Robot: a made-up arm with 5 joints.
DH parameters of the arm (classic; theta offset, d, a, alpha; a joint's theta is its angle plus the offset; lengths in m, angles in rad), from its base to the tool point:
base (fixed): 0 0.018 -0.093 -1.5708
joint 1: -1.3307 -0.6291 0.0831 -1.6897
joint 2: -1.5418 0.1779 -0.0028 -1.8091
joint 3: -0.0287 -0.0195 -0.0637 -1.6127
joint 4: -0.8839 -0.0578 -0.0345 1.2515
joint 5: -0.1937 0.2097 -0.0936 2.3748
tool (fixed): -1.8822 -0.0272 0 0
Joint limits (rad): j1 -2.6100..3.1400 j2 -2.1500..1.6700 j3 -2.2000..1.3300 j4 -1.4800..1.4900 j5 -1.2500..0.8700
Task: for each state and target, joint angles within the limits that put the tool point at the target. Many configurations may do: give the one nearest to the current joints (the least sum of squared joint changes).
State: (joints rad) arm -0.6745 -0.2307 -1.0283 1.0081 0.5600
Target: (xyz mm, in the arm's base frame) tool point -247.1 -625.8 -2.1
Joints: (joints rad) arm -0.9546 -0.1881 -1.4279 0.2361 0.3222
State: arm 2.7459 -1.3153 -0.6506 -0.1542 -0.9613
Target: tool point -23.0 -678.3 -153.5
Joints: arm 2.9809 -1.2682 -0.7860 -0.1401 -1.0281
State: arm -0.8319 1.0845 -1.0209 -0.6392 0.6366
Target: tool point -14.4 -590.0 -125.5
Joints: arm -0.9433 0.9571 -0.9515 -0.5252 0.6468
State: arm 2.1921 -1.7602 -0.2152 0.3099 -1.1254
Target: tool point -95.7 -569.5 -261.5
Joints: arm 2.8086 -1.5651 -0.1010 0.2451 -1.1456
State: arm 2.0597 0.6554 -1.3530 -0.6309 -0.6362
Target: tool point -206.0 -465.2 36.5
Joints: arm 2.0061 0.5481 -1.4038 -1.1870 -0.4083
